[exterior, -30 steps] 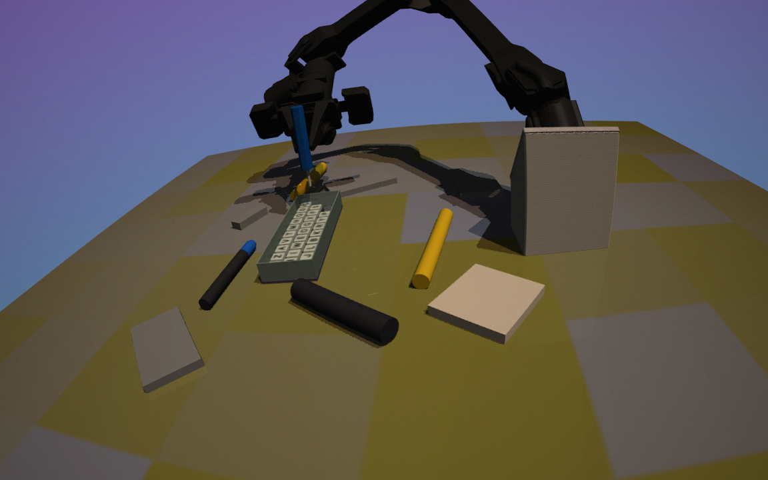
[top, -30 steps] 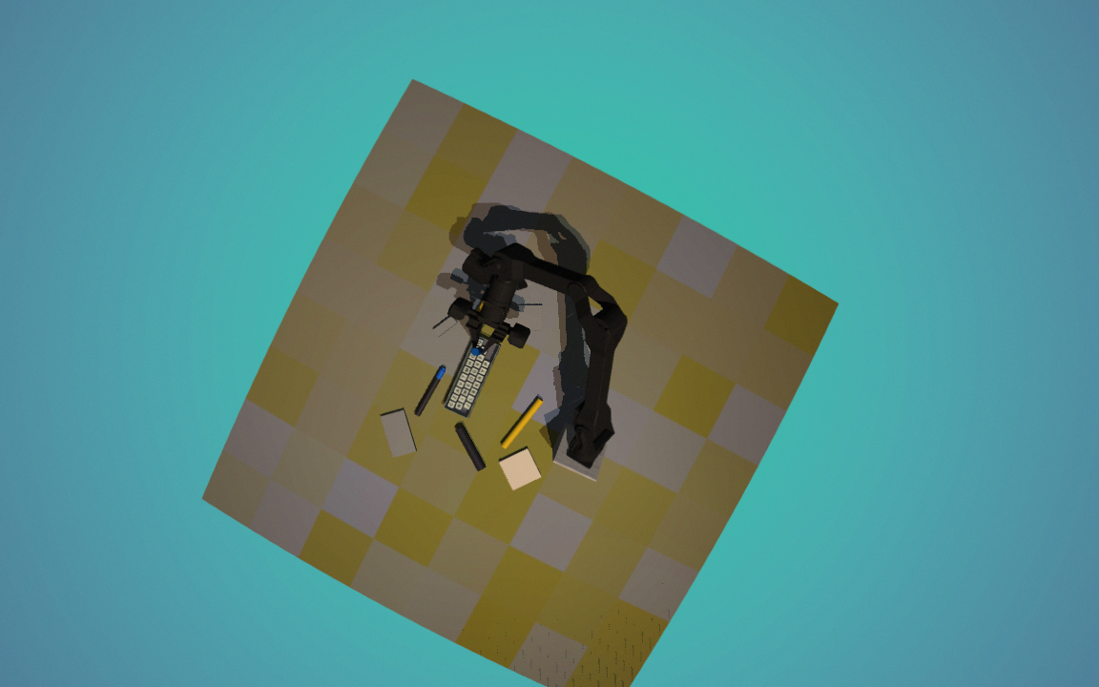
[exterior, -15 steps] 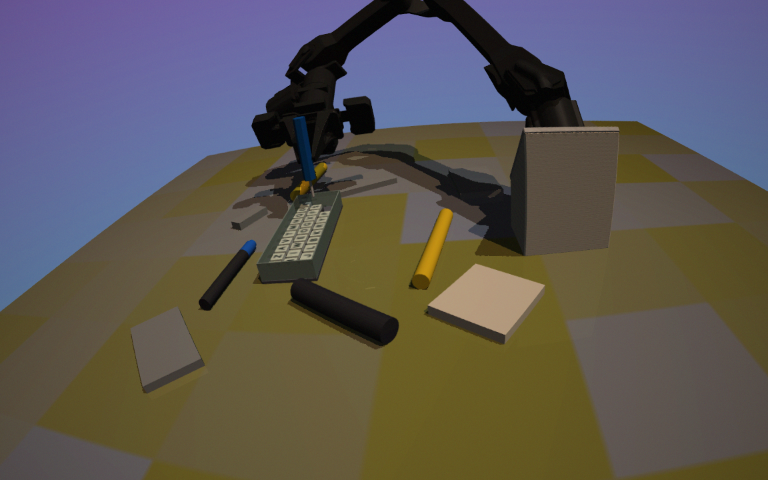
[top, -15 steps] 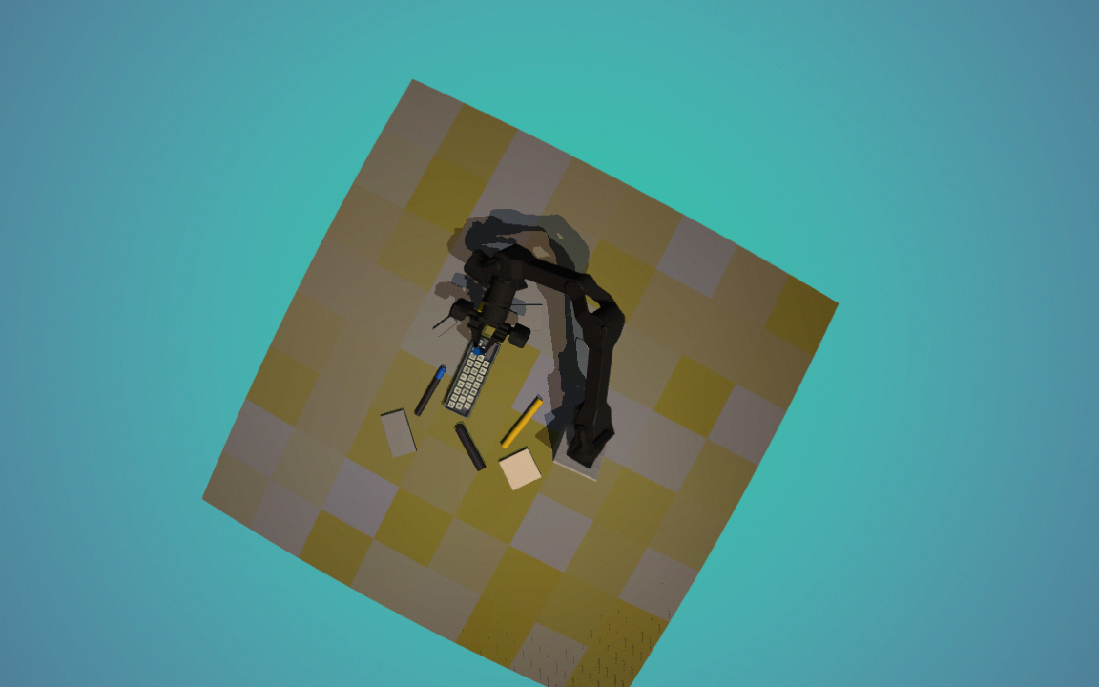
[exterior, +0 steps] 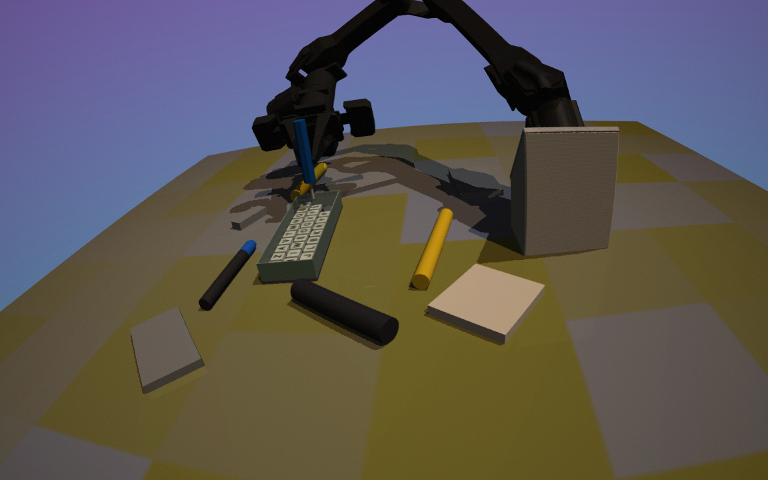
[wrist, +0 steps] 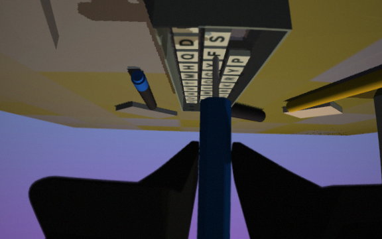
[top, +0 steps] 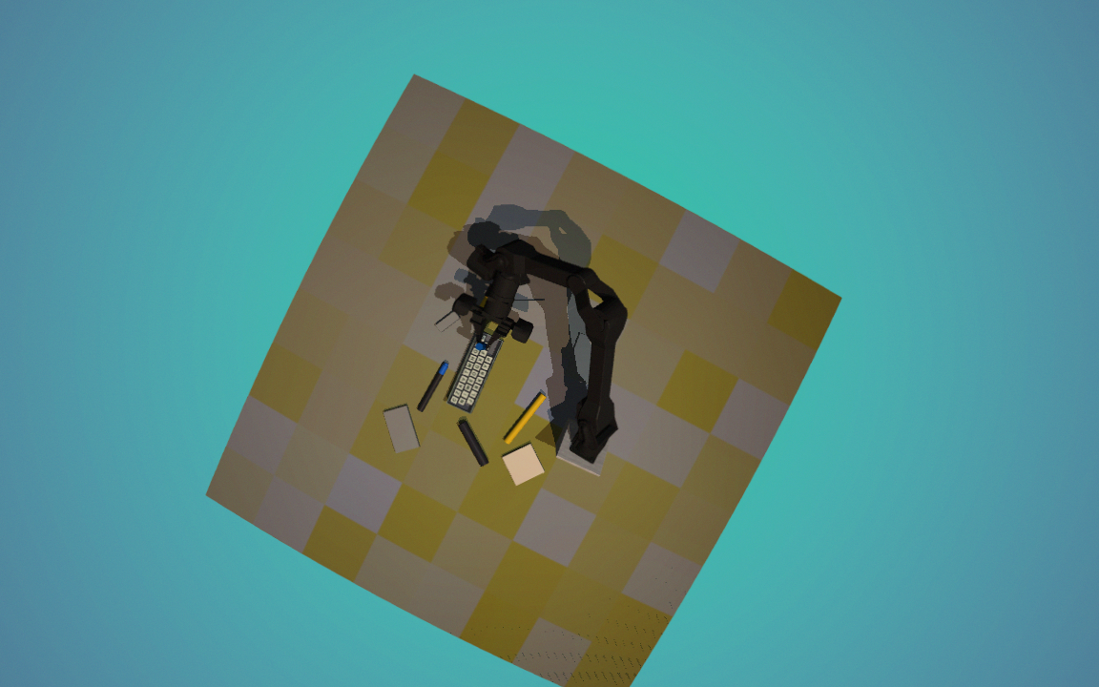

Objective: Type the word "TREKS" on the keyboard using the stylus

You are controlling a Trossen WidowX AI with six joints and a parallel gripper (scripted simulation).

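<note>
Now: the small grey block 120 mm ahead of my gripper tip and 80 mm below it. Also, from my gripper tip: grey stylus tip 50 mm below; then blue stylus 10 mm below; then yellow cylinder 180 mm behind, 110 mm to the left, 70 mm below.
</note>
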